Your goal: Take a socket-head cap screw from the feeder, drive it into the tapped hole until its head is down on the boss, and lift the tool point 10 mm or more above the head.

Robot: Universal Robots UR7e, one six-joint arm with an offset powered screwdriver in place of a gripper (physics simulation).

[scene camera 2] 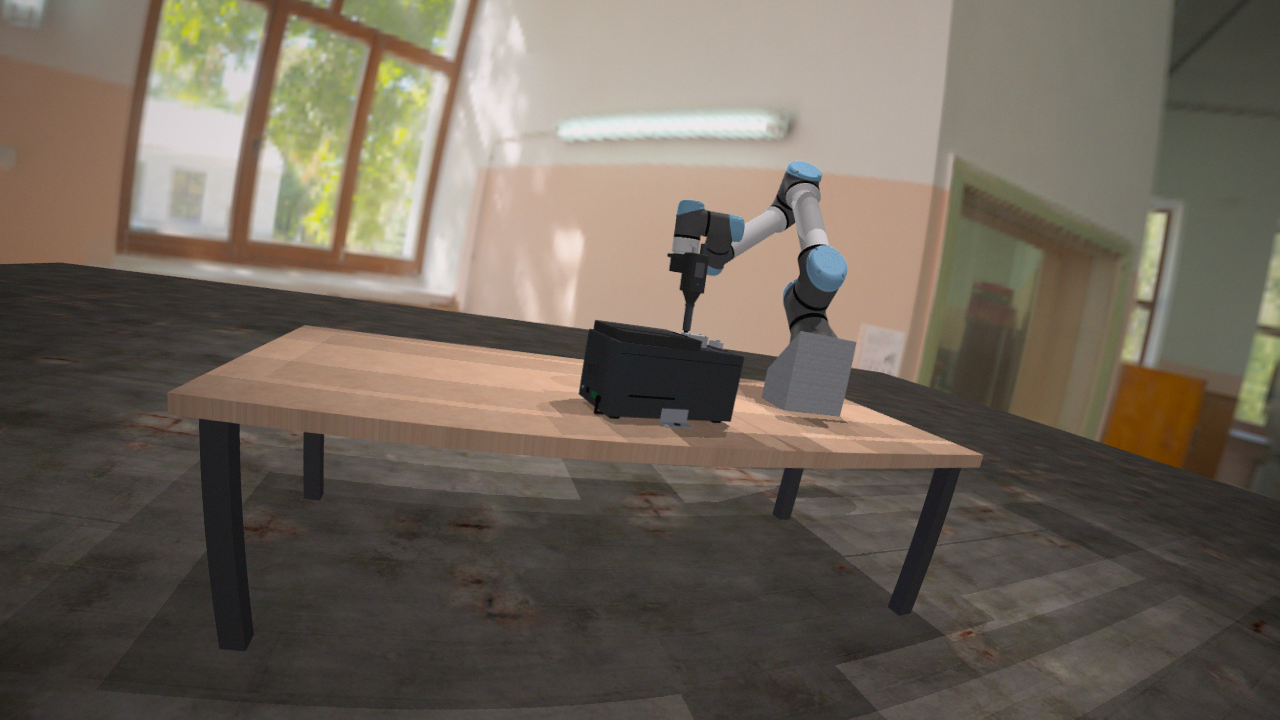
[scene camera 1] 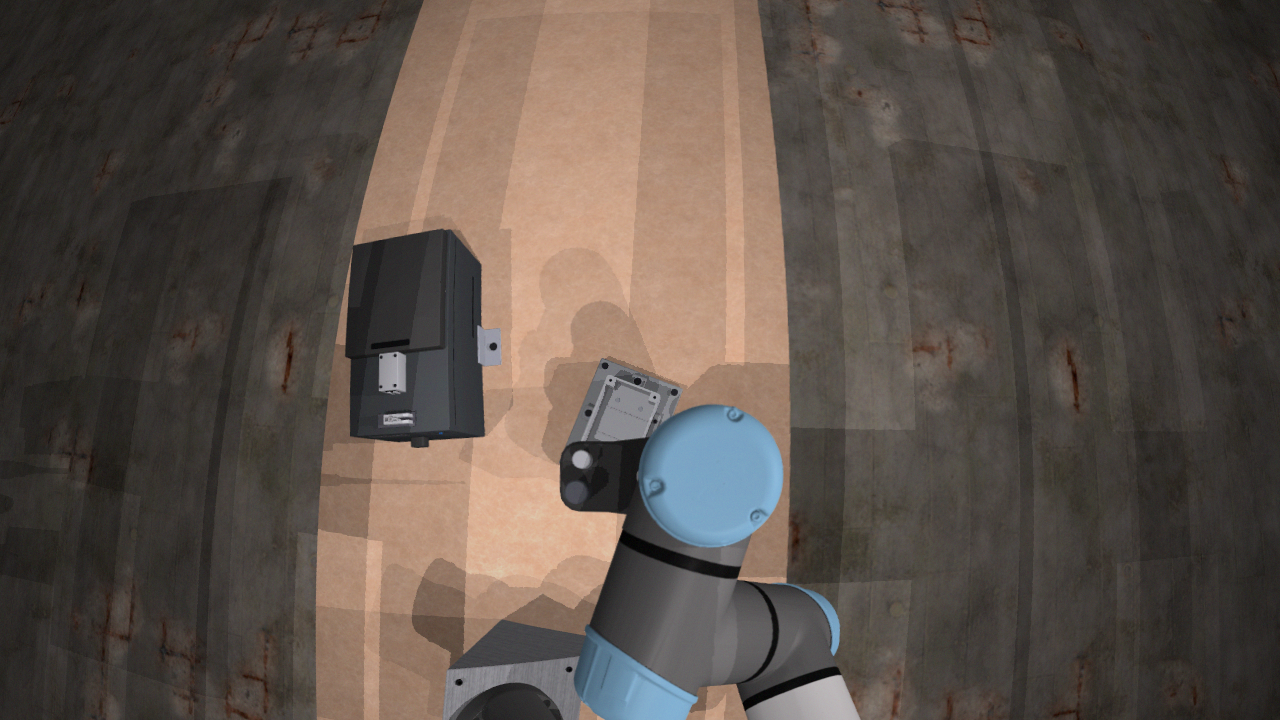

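Note:
The black screw feeder [scene camera 1: 398, 291] [scene camera 2: 662, 380] stands on the table, at the left in scene camera 1. No separate screw can be made out on it. A light grey housing [scene camera 1: 626, 411] sits on a grey fixture plate [scene camera 1: 588, 386], right of the feeder in scene camera 1. The arm covers its lower part there, and I cannot pick out the tapped hole. My screwdriver [scene camera 2: 688, 315] points straight down, low behind the feeder in scene camera 2. In scene camera 1 its black bracket [scene camera 1: 610, 488] overlaps the plate's lower edge. The tool point is hidden, so I cannot tell whether it bears a screw.
The wooden table [scene camera 1: 590, 107] [scene camera 2: 384, 394] carries everything. A grey metal pedestal [scene camera 1: 514, 646] [scene camera 2: 810, 376] holds the arm base. A small metal tab [scene camera 1: 487, 335] [scene camera 2: 674, 416] sticks out from the feeder's side. The blue-capped wrist [scene camera 1: 711, 474] hangs over the plate's right side in scene camera 1.

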